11 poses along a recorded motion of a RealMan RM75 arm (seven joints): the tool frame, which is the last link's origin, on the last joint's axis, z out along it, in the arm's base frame.
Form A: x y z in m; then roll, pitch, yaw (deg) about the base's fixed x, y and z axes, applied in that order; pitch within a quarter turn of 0, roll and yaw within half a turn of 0.
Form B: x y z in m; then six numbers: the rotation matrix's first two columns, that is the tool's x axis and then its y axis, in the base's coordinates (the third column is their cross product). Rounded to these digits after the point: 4 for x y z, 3 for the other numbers.
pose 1, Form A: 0.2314 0.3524 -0.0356 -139.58 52.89 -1.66
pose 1, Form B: 0.2314 0.3524 -0.0356 0.603 -0.017 -0.797 -0.539 -0.746 -0.391
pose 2, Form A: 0.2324 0.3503 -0.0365 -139.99 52.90 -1.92
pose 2, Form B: 0.2324 0.3503 -0.0365 0.603 -0.020 -0.798 -0.538 -0.748 -0.388
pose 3, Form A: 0.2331 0.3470 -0.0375 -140.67 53.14 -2.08
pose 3, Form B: 0.2331 0.3470 -0.0375 0.599 -0.022 -0.800 -0.535 -0.755 -0.380
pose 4, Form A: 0.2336 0.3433 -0.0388 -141.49 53.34 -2.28
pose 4, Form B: 0.2336 0.3433 -0.0388 0.597 -0.024 -0.802 -0.530 -0.762 -0.372
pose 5, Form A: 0.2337 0.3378 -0.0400 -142.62 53.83 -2.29
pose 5, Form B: 0.2337 0.3378 -0.0400 0.590 -0.024 -0.807 -0.521 -0.774 -0.358
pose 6, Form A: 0.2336 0.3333 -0.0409 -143.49 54.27 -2.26
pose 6, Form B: 0.2336 0.3333 -0.0409 0.584 -0.023 -0.812 -0.514 -0.784 -0.347
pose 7, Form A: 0.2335 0.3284 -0.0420 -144.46 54.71 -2.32
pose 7, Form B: 0.2335 0.3284 -0.0420 0.577 -0.023 -0.816 -0.507 -0.794 -0.336
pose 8, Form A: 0.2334 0.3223 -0.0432 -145.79 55.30 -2.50
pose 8, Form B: 0.2334 0.3223 -0.0432 0.569 -0.025 -0.822 -0.498 -0.806 -0.320
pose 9, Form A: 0.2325 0.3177 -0.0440 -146.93 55.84 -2.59
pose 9, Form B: 0.2325 0.3177 -0.0440 0.561 -0.025 -0.827 -0.489 -0.817 -0.306
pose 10, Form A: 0.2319 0.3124 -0.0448 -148.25 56.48 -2.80
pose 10, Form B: 0.2319 0.3124 -0.0448 0.552 -0.027 -0.834 -0.480 -0.828 -0.291
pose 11, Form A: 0.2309 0.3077 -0.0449 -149.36 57.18 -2.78
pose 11, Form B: 0.2309 0.3077 -0.0449 0.541 -0.026 -0.840 -0.470 -0.839 -0.276
